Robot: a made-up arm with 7 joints.
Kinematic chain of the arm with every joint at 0, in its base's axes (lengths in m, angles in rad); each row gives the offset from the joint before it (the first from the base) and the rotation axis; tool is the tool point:
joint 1: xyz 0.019 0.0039 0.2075 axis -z
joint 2: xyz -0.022 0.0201 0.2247 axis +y
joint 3: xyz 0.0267 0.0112 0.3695 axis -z
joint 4: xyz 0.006 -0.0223 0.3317 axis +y
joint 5: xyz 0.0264 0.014 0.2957 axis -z
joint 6: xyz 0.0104 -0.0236 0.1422 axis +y
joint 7: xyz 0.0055 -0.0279 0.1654 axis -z
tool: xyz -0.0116 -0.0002 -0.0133
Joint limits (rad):
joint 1: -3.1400..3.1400
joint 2: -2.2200..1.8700
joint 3: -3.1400..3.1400
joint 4: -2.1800..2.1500
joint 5: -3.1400..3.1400
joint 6: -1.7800..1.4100
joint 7: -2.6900..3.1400
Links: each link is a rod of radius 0.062 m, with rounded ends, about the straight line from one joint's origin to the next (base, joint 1, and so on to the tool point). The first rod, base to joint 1, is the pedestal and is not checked.
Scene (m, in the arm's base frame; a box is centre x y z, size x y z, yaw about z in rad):
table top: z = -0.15
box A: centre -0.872 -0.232 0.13 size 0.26 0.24 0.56 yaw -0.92
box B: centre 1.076 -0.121 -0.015 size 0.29 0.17 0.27 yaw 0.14
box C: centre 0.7 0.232 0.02 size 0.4 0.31 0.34 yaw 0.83
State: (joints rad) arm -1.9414 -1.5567 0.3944 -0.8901 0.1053 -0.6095 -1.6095
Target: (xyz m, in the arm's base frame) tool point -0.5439 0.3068 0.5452
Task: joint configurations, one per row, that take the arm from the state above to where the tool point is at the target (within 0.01 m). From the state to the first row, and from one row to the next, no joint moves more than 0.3 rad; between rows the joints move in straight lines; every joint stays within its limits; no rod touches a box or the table.
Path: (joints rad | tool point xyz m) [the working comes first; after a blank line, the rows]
Joints at the target: -0.3391 -1.0231 1.3255 -1.9744 0.3805 -0.8131 -1.5957
Straight joint move there: touches box A.

1: -1.8101 -1.4487 0.6196 -1.0425 0.0096 -0.5077 -1.5065 | 0.0029 -1.0582 0.1262
2: -1.6788 -1.3406 0.8448 -1.1949 -0.0862 -0.4058 -1.4035 | -0.2561 -1.0188 0.2614
3: -1.5475 -1.2326 1.0700 -1.3472 -0.1819 -0.3040 -1.3004 | -0.4900 -0.8980 0.4174
4: -1.4161 -1.1245 1.2951 -1.4996 -0.2776 -0.2022 -1.1974 | -0.6652 -0.7011 0.5823
5: -1.1469 -1.0992 1.3027 -1.6183 -0.1131 -0.3549 -1.2970 | -0.7868 -0.4074 0.5590
6: -0.8776 -1.0738 1.3103 -1.7370 0.0514 -0.5076 -1.3965 | -0.7917 -0.1149 0.5445
7: -0.6083 -1.0485 1.3179 -1.8557 0.2160 -0.6603 -1.4961 | -0.6993 0.1324 0.5397
8: -0.3391 -1.0231 1.3255 -1.9744 0.3805 -0.8131 -1.5957 | -0.5439 0.3068 0.5452

